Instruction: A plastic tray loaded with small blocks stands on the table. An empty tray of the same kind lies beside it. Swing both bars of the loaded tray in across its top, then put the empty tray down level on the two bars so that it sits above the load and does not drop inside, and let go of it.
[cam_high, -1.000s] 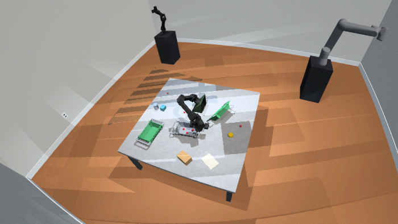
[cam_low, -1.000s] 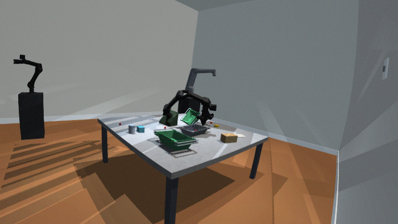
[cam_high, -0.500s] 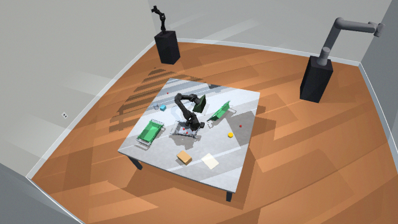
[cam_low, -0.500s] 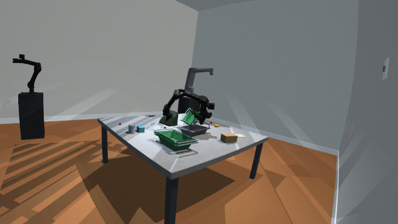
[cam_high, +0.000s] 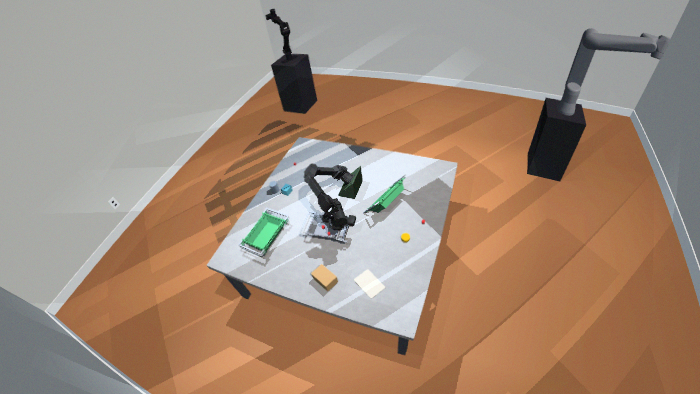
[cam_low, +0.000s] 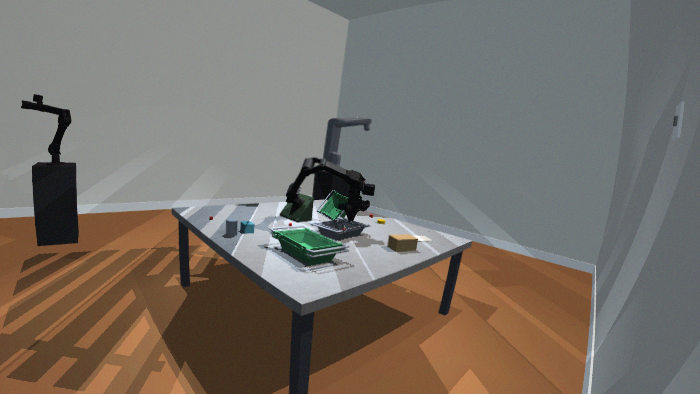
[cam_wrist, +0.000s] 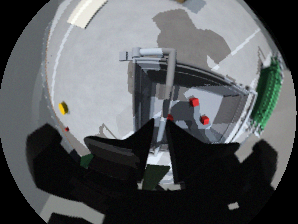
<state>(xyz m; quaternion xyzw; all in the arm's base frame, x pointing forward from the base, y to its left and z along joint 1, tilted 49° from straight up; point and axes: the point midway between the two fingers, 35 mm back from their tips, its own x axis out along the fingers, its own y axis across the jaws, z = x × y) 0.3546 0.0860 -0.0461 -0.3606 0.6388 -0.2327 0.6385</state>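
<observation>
Right now my gripper tip is 310 mm past the green tray, 160 mm to the right of it and 10 mm below it. Round my gripper tip: cream pad 260 mm ahead, 280 mm to the left, 60 mm below; then yellow disc 80 mm behind, 370 mm to the left, 50 mm below; then cardboard box 320 mm ahead, 40 mm to the left, 30 mm below.
</observation>
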